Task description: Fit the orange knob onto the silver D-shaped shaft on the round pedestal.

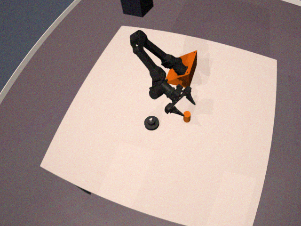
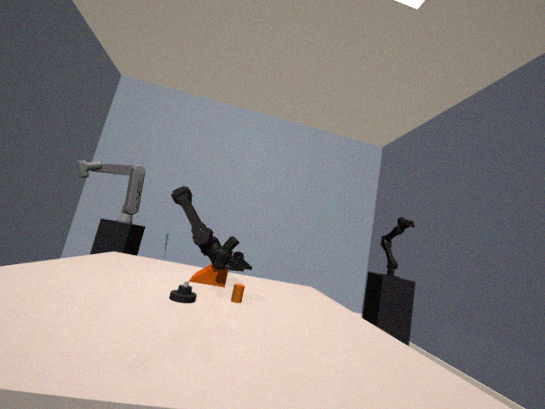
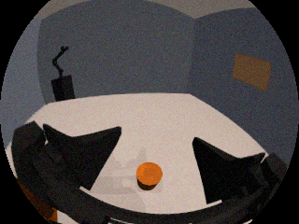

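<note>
Now: the orange knob 80 mm below my gripper tip, 20 mm to the right of it and 10 mm behind it. Round my gripper tip: black round pedestal: 190 mm to the right, 100 mm ahead, 90 mm below.
</note>
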